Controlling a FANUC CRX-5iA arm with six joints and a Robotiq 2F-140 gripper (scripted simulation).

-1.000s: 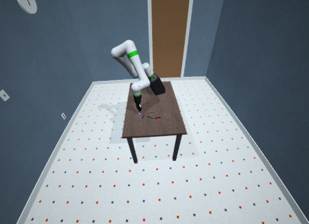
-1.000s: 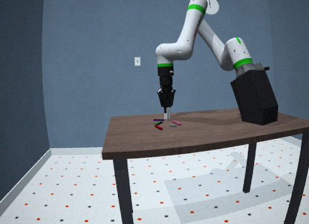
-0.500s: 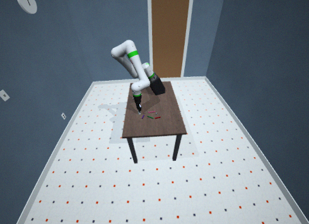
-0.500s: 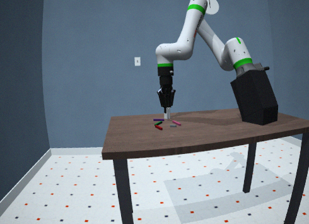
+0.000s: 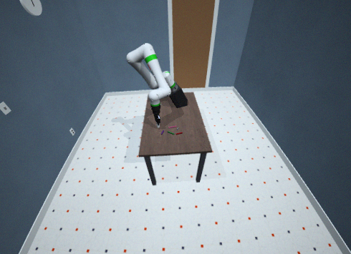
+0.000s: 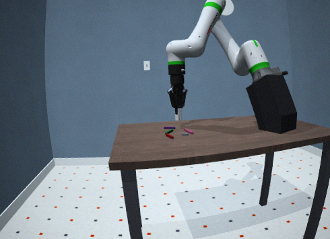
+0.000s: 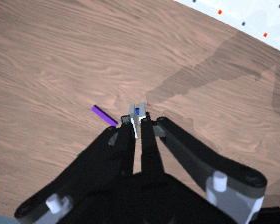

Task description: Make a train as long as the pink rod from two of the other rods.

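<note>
The grey rod lies 21 cm to the left of my hand and 6 cm below it. Round my hand: small blue rod 3 cm below; then green rod 7 cm ahead, 14 cm to the left, 6 cm below; then purple rod 6 cm ahead, 5 cm to the left, 6 cm below.
</note>
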